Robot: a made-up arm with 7 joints.
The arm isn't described. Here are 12 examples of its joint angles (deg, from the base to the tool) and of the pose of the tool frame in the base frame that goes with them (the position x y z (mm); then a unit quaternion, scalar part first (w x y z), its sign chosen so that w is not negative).
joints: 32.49 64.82 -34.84 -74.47 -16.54 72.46 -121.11
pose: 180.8 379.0 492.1 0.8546 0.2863 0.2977 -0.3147
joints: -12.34 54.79 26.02 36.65 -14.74 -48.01 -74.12
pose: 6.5 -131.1 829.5 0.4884 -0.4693 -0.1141 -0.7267
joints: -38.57 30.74 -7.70 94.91 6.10 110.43 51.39
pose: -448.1 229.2 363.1 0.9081 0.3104 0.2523 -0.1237
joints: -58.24 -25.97 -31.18 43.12 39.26 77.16 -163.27
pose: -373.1 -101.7 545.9 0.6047 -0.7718 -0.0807 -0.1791
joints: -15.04 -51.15 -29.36 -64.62 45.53 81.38 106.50
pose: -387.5 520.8 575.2 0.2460 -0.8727 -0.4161 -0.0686
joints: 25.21 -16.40 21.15 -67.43 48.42 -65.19 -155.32
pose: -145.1 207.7 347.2 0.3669 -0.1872 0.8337 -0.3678
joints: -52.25 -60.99 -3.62 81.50 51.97 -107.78 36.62
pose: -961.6 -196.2 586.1 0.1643 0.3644 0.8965 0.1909
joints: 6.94 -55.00 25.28 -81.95 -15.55 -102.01 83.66
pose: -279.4 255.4 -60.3 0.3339 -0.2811 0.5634 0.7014
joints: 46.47 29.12 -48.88 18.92 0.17 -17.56 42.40
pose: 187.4 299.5 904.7 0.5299 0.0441 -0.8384 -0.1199
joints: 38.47 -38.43 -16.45 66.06 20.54 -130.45 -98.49
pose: -115.0 843.8 279.2 0.8609 -0.0804 0.4133 0.2856
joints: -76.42 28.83 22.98 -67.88 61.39 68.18 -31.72
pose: -649.8 163.4 640.6 0.2683 0.1932 0.9429 -0.0392
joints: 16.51 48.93 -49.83 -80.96 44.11 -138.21 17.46
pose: -164.3 112.5 691.3 0.4754 -0.4292 -0.5952 -0.4852
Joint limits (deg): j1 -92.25..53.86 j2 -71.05..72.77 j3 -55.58..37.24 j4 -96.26..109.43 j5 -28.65..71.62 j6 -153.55..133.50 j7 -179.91..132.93
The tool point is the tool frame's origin. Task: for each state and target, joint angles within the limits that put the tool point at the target. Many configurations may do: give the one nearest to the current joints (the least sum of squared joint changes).
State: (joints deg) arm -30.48 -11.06 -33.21 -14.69 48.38 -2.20 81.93
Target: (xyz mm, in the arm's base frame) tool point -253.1 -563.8 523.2
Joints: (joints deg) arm -75.04 -50.61 -30.03 -8.96 14.97 -37.07 86.00
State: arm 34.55 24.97 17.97 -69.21 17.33 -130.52 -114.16
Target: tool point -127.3 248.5 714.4
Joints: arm 35.86 36.29 24.81 -66.62 34.86 -131.96 -119.15
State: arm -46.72 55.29 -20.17 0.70 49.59 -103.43 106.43
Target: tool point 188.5 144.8 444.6
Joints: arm -28.30 72.77 6.92 1.26 70.16 -96.32 100.46
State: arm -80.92 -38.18 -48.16 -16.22 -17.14 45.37 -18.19
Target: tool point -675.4 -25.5 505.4
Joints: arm -59.90 -31.93 -45.74 -13.90 -23.44 57.99 -8.32
